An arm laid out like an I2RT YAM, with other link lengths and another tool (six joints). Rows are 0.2 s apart.
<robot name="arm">
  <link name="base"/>
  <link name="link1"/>
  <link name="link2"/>
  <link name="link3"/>
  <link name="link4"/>
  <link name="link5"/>
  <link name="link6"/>
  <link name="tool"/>
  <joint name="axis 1" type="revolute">
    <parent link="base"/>
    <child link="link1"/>
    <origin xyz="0 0 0.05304"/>
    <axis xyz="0 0 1"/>
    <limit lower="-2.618" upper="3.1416"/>
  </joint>
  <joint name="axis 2" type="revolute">
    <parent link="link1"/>
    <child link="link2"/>
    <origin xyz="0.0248 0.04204 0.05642"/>
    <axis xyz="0 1 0"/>
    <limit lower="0" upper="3.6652"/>
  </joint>
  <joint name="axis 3" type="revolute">
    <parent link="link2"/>
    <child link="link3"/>
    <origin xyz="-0.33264 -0.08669 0"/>
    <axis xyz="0 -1 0"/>
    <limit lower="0" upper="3.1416"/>
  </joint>
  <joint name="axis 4" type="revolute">
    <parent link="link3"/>
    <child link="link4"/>
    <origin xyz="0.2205 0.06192 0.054"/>
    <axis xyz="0 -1 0"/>
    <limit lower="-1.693" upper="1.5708"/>
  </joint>
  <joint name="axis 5" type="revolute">
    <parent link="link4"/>
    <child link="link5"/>
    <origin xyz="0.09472 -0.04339 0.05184"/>
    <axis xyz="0 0 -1"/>
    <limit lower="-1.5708" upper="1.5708"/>
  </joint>
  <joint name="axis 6" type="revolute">
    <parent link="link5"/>
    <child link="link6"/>
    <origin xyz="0.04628 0 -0.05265"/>
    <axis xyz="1 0 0"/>
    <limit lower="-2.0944" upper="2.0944"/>
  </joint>
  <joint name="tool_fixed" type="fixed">
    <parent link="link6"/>
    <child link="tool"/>
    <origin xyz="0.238 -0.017 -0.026" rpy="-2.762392 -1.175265 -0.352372"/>
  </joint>
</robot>
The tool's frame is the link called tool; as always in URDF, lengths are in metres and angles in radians.
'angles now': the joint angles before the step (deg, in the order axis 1, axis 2, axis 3, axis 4, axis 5, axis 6). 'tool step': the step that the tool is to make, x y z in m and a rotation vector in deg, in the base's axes. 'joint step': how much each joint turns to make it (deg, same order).
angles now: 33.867 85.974 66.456 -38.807 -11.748 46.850
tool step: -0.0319 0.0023 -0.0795 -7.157 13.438 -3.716
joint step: 3.306 12.001 0.006 -1.709 1.138 7.306
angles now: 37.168 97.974 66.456 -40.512 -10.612 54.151
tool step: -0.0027 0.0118 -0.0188 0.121 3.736 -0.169
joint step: -0.003 4.808 1.393 0.682 -2.208 0.849
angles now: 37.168 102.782 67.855 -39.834 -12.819 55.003
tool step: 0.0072 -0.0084 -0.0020 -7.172 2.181 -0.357
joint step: 1.639 5.859 10.468 -10.554 4.634 1.049
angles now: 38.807 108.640 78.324 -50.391 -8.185 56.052
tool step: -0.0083 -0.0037 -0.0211 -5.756 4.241 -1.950
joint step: 1.680 6.507 5.355 -5.361 2.098 3.450
